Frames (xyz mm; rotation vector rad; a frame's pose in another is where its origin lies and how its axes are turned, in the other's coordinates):
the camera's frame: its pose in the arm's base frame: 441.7 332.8 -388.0 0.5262 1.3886 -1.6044
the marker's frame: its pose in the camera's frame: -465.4 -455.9 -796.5 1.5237 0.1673 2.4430
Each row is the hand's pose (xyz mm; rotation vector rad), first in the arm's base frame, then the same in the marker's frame.
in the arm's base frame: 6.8 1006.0 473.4 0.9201 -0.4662 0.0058
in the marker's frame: 271.9 428.9 -79.2 -1.0110 0.5454 -0.0580
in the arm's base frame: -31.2 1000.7 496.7 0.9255 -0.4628 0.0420
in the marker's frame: 260.7 472.1 -74.9 -0.9911 0.5744 -0.0460
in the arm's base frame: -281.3 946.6 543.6 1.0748 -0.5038 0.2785
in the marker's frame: 154.3 686.0 28.2 -0.7420 0.6870 0.0334
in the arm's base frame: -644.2 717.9 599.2 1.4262 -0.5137 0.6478
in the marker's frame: 90.8 1020.0 295.5 -0.2447 0.8115 0.0627
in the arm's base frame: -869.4 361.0 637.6 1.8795 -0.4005 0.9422
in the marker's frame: 190.8 1276.6 617.6 0.2931 0.8550 -0.0580
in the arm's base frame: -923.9 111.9 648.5 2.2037 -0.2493 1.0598
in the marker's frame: 319.9 1375.1 814.5 0.6264 0.8344 -0.2115
